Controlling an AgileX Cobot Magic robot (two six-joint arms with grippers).
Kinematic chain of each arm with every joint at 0, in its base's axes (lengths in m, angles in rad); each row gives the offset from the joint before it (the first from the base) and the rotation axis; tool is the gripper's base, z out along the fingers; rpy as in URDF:
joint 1: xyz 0 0 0.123 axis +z
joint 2: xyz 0 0 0 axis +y
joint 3: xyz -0.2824 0 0.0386 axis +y
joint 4: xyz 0.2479 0 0.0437 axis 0.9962 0 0.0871
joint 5: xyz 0 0 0 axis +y
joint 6: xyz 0.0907 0 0.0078 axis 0.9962 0 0.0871
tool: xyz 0 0 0 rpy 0 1.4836 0
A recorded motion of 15 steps. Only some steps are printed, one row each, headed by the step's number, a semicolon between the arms.
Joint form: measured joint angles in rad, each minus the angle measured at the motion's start. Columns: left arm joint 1, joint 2, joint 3, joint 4, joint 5, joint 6; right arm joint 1, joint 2, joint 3, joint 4, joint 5, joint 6.
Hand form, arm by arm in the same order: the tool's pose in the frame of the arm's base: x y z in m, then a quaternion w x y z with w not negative. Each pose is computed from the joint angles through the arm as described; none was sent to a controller.
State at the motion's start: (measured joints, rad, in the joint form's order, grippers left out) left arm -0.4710 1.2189 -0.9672 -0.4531 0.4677 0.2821; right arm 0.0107 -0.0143 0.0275 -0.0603 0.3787 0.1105
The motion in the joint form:
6: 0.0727 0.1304 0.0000 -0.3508 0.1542 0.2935; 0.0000 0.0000 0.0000 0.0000 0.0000 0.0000
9: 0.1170 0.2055 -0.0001 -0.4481 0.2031 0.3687; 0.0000 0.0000 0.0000 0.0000 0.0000 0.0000
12: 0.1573 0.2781 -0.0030 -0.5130 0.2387 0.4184; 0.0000 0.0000 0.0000 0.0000 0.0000 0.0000
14: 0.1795 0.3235 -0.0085 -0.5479 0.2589 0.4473; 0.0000 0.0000 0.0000 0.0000 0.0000 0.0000
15: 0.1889 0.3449 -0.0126 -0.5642 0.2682 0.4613; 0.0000 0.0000 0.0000 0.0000 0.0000 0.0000
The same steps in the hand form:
6: 0.2450 -0.1446 0.2983 0.32259 0.20640 0.87688 -0.29055; 0.0523 -0.0015 0.1706 0.59180 0.02423 0.80566 0.01030
9: 0.2589 -0.1431 0.2793 0.28506 0.19194 0.88579 -0.31191; 0.0523 -0.0015 0.1706 0.59180 0.02423 0.80566 0.01030
12: 0.2724 -0.1396 0.2607 0.25416 0.17405 0.89361 -0.32644; 0.0523 -0.0015 0.1706 0.59180 0.02423 0.80566 0.01030
14: 0.2807 -0.1375 0.2498 0.23752 0.16422 0.89690 -0.33495; 0.0523 -0.0015 0.1706 0.59180 0.02423 0.80566 0.01030
15: 0.2846 -0.1367 0.2450 0.23060 0.16022 0.89781 -0.33924; 0.0523 -0.0015 0.1706 0.59180 0.02423 0.80566 0.01030

